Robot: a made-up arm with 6 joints.
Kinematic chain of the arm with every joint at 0, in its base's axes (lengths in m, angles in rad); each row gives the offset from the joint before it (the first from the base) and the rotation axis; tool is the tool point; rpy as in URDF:
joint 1: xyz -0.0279 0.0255 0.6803 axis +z
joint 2: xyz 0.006 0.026 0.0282 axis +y
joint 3: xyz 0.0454 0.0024 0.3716 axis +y
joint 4: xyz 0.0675 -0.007 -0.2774 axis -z
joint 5: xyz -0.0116 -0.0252 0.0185 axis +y
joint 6: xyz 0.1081 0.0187 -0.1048 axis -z
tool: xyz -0.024 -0.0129 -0.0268 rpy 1.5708 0 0
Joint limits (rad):
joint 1: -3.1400..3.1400
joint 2: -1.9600..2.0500
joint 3: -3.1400..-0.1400
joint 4: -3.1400..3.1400
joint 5: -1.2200..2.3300
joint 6: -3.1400..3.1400
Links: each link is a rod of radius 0.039 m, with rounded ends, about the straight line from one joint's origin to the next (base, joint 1, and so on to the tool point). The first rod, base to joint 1, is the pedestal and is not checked.
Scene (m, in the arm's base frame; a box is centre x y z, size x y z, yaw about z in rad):
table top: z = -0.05
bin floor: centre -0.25 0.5 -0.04 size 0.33 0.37 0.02 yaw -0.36
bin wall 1: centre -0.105 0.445 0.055 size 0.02 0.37 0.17 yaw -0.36
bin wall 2: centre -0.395 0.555 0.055 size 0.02 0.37 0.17 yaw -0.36
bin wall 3: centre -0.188 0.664 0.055 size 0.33 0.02 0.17 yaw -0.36
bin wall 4: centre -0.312 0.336 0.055 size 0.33 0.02 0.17 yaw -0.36
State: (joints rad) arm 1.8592 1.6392 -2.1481 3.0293 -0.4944 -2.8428
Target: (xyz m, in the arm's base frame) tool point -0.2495 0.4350 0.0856
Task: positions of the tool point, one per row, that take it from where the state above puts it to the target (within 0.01 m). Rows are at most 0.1 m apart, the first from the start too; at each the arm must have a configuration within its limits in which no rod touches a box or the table.
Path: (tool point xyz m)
1: -0.1786 0.4448 0.2473
2: -0.2026 0.4445 0.1847
3: -0.2265 0.4415 0.1306
4: -0.2495 0.4350 0.0856

